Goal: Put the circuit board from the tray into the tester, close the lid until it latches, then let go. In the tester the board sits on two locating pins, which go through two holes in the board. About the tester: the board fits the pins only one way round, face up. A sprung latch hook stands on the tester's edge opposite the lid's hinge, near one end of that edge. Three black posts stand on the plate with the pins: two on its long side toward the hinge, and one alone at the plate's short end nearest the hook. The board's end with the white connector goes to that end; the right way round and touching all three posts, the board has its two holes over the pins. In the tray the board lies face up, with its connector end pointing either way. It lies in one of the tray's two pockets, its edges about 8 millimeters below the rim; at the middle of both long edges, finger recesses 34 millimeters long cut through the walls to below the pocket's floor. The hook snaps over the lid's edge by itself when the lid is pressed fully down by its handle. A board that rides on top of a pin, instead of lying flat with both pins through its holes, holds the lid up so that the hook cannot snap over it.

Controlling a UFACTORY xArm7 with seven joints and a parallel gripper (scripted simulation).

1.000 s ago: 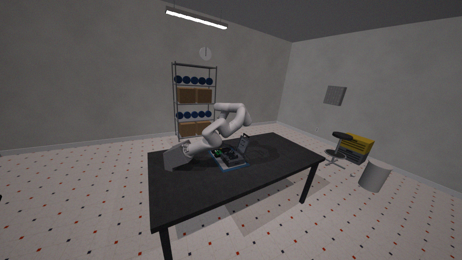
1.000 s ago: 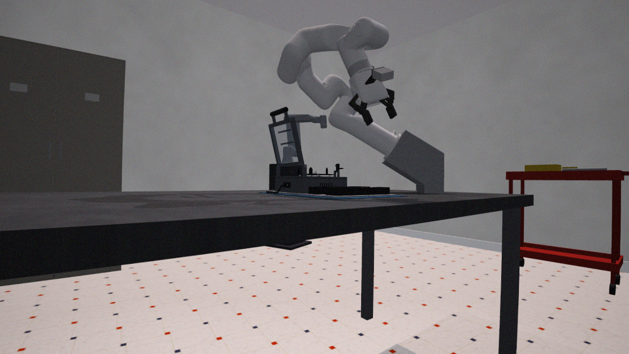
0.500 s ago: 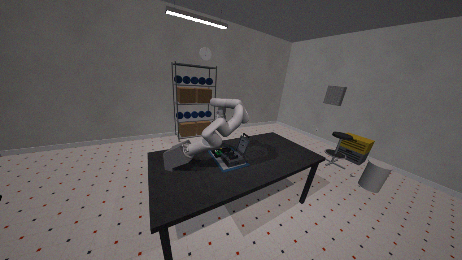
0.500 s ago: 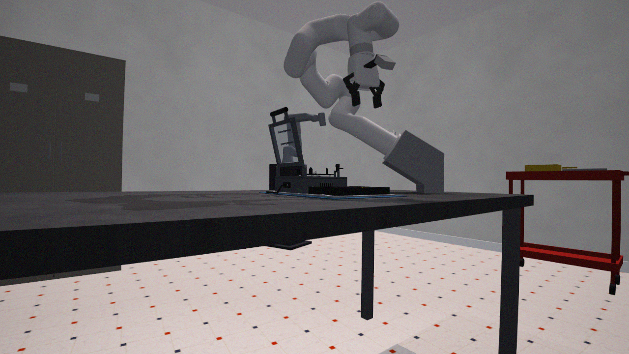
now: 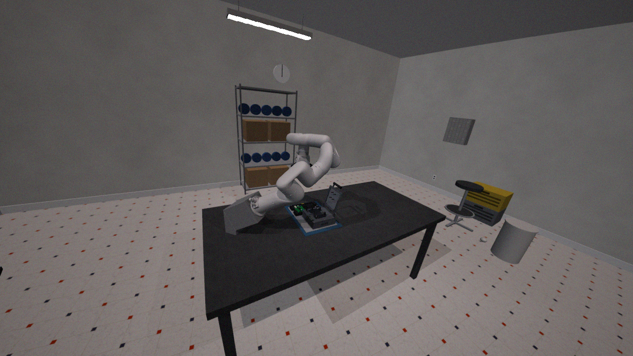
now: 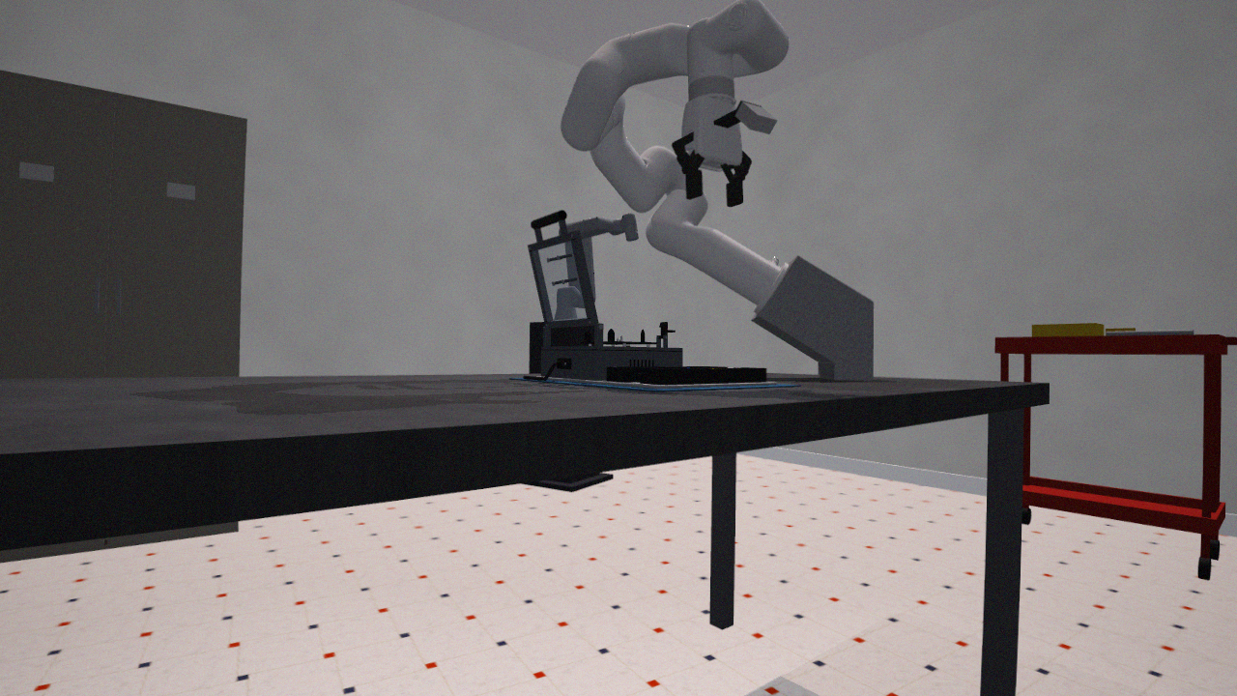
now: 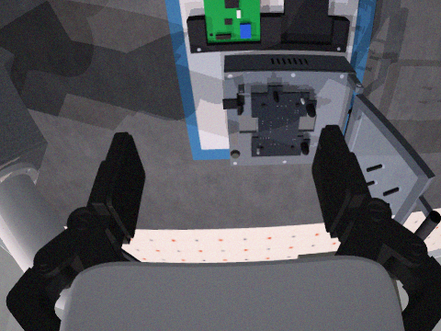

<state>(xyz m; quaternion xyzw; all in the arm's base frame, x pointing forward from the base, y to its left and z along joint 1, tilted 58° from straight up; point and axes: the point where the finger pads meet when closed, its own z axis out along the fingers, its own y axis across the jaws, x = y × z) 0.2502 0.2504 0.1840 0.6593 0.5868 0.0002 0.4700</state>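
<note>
The circuit board is 290 mm below my hand. Also, from my hand: tester 190 mm below, 160 mm to the right, 40 mm ahead; lid 230 mm to the right, 120 mm below, 110 mm ahead; latch hook 220 mm below, 110 mm to the right, 40 mm behind.
</note>
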